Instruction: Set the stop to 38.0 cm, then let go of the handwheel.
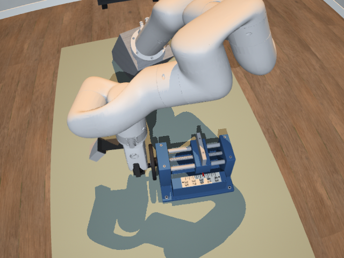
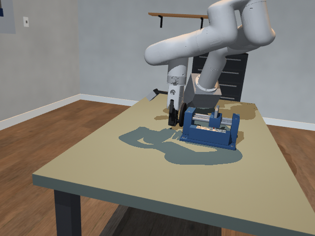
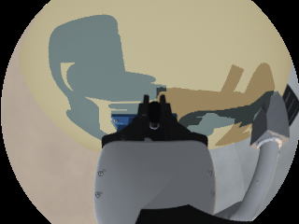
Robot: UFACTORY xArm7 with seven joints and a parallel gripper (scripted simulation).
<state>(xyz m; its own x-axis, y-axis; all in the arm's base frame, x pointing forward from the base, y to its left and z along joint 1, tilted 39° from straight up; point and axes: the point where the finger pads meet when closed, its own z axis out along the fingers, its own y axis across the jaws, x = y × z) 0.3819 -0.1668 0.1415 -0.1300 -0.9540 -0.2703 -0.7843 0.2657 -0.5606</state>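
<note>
My hand is 2 cm to the right of the handwheel, 1 cm below it and 1 cm short of it. The rest, counted from my hand: stop plate 16 cm to the left, 5 cm ahead, 5 cm above.
</note>
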